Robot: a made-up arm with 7 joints.
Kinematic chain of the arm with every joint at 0, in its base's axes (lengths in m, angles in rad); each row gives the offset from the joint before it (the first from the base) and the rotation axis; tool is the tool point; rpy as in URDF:
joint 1: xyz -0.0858 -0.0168 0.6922 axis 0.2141 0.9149 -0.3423
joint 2: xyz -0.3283 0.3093 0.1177 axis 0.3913 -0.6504 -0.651
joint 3: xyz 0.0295 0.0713 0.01 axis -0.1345 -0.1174 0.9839
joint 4: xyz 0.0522 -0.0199 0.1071 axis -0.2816 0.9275 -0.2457
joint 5: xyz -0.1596 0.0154 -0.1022 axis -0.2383 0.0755 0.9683
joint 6: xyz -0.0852 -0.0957 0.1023 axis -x
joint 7: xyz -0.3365 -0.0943 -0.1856 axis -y
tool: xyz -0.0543 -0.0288 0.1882 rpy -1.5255 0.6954 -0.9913
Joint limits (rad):
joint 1: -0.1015..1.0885
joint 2: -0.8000..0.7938
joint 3: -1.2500..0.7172
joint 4: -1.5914..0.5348
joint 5: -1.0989..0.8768
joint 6: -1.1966..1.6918
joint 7: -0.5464..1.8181
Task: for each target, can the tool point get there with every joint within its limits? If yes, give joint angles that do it. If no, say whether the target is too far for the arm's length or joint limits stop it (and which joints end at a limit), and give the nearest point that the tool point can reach.
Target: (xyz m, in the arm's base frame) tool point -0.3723 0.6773 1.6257
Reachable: yes | joints 0.6823 -0.1061 -0.0063 0.1813 -0.8380 1.4081 0.4956
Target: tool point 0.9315 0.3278 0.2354
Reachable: no: joint limits stop it (at a limit: joint 1, joint 2, joint 4, joint 5, joint 7) | nearest point 0.5092 0.3413 0.5128 | short by 0.505 m
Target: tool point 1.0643 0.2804 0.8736
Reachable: no: joint limits stop it (at a limit: joint 1, joint 3, joint 4, joint 5) | nearest point 0.7929 0.3219 0.9842 | short by 0.296 m
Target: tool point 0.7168 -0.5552 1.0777
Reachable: no: joint limits stop it (at a limit: joint 1, joint 2, joint 3, joint 7) | nearest point 0.5330 -0.2960 1.1015 | short by 0.319 m
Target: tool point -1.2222 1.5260 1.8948
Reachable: no: too far | nearest point -0.7797 0.9083 1.4282 | short by 0.892 m
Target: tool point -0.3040 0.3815 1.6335
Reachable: yes | joints 0.6498 -0.5293 -0.6574 0.2229 0.1390 0.0201 0.0079
